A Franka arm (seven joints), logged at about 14 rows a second.
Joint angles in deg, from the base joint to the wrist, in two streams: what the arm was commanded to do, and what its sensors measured. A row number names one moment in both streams.
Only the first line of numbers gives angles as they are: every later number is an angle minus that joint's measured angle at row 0.
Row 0, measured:
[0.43, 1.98, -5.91, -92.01, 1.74, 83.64, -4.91]
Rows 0 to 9, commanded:
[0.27, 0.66, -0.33, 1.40, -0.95, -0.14, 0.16]
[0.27, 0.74, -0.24, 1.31, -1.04, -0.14, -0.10]
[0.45, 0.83, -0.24, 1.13, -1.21, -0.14, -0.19]
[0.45, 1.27, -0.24, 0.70, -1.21, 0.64, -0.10]
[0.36, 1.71, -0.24, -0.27, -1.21, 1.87, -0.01]
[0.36, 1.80, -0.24, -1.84, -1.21, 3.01, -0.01]
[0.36, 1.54, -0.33, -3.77, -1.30, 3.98, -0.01]
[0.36, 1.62, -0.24, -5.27, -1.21, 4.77, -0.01]
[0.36, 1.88, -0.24, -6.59, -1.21, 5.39, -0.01]
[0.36, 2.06, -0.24, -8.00, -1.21, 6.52, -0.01]
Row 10, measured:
[0.00, 2.48, -0.01, -5.16, -0.57, 4.60, -0.01]
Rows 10 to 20, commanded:
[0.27, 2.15, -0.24, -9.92, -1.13, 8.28, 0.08]
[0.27, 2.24, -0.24, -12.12, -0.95, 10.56, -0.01]
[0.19, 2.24, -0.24, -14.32, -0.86, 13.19, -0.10]
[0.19, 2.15, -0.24, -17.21, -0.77, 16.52, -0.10]
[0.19, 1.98, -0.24, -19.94, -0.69, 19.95, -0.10]
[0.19, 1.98, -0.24, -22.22, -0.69, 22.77, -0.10]
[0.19, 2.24, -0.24, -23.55, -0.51, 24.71, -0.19]
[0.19, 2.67, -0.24, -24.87, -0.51, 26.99, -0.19]
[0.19, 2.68, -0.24, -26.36, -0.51, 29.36, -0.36]
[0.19, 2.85, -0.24, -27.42, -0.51, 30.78, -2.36]
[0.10, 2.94, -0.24, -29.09, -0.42, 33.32, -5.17]
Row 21, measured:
[0.00, 3.72, -0.01, -26.11, -0.57, 29.60, -1.53]
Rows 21 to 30, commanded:
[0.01, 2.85, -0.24, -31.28, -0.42, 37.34, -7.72]
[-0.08, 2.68, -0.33, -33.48, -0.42, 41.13, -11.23]
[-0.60, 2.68, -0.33, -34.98, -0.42, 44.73, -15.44]
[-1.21, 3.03, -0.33, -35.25, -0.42, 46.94, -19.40]
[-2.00, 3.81, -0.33, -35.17, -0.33, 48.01, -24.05]
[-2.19, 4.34, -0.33, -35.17, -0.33, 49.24, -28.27]
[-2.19, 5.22, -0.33, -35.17, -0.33, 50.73, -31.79]
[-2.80, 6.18, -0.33, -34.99, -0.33, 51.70, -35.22]
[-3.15, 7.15, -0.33, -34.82, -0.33, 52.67, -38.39]
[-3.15, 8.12, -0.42, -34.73, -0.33, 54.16, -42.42]
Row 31, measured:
[-2.58, 6.28, -0.49, -34.95, -0.57, 51.48, -35.62]
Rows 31 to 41, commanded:
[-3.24, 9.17, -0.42, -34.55, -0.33, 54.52, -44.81]
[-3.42, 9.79, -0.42, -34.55, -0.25, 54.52, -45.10]
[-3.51, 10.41, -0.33, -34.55, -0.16, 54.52, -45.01]
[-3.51, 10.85, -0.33, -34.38, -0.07, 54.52, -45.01]
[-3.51, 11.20, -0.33, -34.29, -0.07, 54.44, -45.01]
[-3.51, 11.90, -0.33, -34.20, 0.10, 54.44, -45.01]
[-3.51, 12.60, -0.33, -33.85, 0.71, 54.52, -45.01]
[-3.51, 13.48, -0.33, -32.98, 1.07, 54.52, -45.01]
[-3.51, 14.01, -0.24, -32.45, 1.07, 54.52, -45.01]
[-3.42, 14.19, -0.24, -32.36, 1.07, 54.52, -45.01]
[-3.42, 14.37, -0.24, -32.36, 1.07, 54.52, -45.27]
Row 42, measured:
[-3.12, 13.10, -0.45, -33.68, -0.07, 54.07, -43.48]
